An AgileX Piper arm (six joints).
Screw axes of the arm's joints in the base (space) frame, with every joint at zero. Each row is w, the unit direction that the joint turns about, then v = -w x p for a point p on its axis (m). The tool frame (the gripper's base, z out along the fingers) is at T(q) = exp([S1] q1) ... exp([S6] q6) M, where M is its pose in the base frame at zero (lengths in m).
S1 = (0, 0, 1, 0, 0, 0)
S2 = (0, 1, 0, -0.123, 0, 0)
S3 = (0, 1, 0, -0.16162, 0, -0.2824)
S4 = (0.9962, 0, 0.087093, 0, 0.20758, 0)
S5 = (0, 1, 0, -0.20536, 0, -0.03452)
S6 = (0.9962, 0, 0.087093, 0, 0.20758, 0)
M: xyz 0.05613 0 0.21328 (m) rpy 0 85 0 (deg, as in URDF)
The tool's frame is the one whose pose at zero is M.
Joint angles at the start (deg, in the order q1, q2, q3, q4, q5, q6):
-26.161, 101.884, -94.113, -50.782, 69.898, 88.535
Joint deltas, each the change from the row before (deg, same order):
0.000, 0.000, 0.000, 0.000, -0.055, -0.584
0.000, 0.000, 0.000, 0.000, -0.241, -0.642
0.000, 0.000, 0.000, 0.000, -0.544, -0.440
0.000, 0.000, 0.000, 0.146, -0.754, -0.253
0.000, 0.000, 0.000, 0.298, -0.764, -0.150
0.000, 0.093, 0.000, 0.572, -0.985, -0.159
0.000, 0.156, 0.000, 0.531, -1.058, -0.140
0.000, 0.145, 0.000, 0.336, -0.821, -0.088
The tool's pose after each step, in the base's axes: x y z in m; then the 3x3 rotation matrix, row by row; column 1 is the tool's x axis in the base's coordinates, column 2 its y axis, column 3 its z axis. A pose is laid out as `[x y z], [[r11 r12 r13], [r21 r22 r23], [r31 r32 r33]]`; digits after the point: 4 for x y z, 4 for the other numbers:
[0.3085 -0.2252 0.3457], [[0.2103 0.9769 -0.0375], [0.5900 -0.1574 -0.7919], [-0.7795 0.1444 -0.6095]]
[0.3088 -0.2253 0.3458], [[0.1993 0.9794 -0.0335], [0.5916 -0.1475 -0.7927], [-0.7812 0.1382 -0.6088]]
[0.3097 -0.2255 0.3460], [[0.1918 0.9811 -0.0243], [0.5923 -0.1354 -0.7943], [-0.7826 0.1380 -0.6071]]
[0.3109 -0.2255 0.3460], [[0.1884 0.9820 -0.0109], [0.5940 -0.1228 -0.7950], [-0.7821 0.1433 -0.6065]]
[0.3122 -0.2255 0.3459], [[0.1878 0.9822 0.0032], [0.5973 -0.1116 -0.7942], [-0.7798 0.1510 -0.6076]]
[0.3142 -0.2253 0.3450], [[0.1876 0.9820 0.0212], [0.6041 -0.0983 -0.7908], [-0.7745 0.1612 -0.6117]]
[0.3166 -0.2254 0.3437], [[0.1868 0.9816 0.0397], [0.6106 -0.0843 -0.7874], [-0.7696 0.1714 -0.6152]]
[0.3184 -0.2255 0.3427], [[0.1858 0.9811 0.0535], [0.6148 -0.0736 -0.7852], [-0.7665 0.1788 -0.6169]]

